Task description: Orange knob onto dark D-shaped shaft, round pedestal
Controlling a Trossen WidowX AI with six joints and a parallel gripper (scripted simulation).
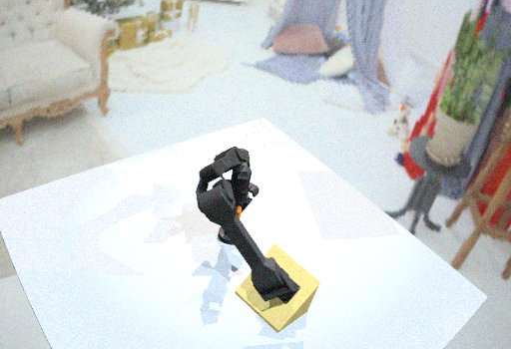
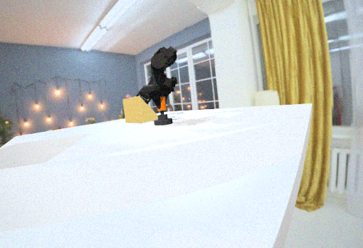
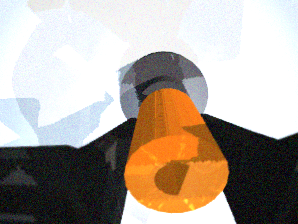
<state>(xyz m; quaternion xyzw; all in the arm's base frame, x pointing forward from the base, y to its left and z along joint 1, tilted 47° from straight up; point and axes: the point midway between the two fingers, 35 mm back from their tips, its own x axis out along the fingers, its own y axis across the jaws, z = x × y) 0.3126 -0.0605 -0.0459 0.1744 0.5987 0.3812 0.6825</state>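
My gripper tip is now 20 mm below the orange knob. The rest, counted from my gripper tip: pedestal (40 mm below).
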